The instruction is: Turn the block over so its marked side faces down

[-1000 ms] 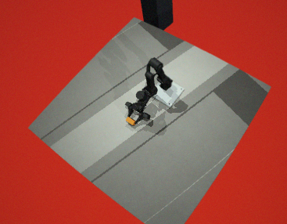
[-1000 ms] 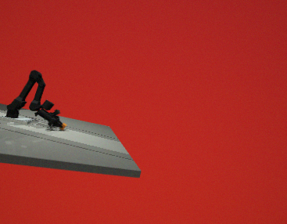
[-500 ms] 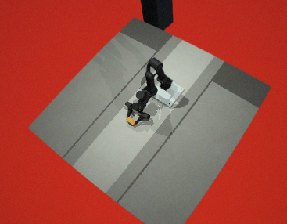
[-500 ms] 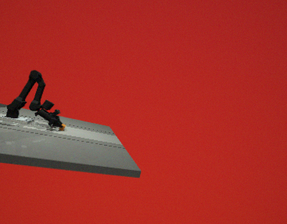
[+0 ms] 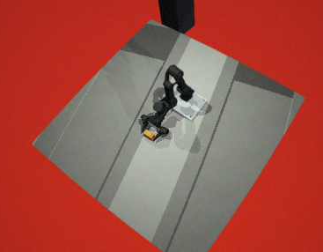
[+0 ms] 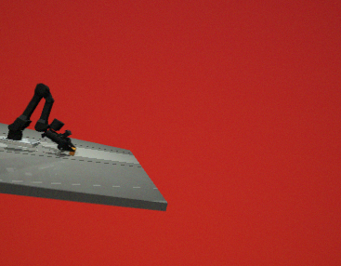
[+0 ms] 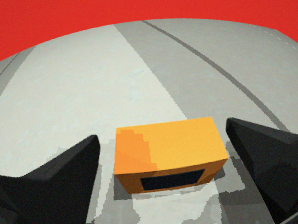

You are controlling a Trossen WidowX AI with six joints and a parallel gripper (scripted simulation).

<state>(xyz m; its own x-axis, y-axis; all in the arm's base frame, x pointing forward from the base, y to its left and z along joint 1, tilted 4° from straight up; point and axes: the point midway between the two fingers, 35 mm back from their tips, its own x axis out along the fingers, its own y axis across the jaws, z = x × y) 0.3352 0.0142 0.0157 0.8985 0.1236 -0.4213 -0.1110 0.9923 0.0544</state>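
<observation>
Right now my gripper tip is 2 cm past the orange block and 1 cm above it.
</observation>
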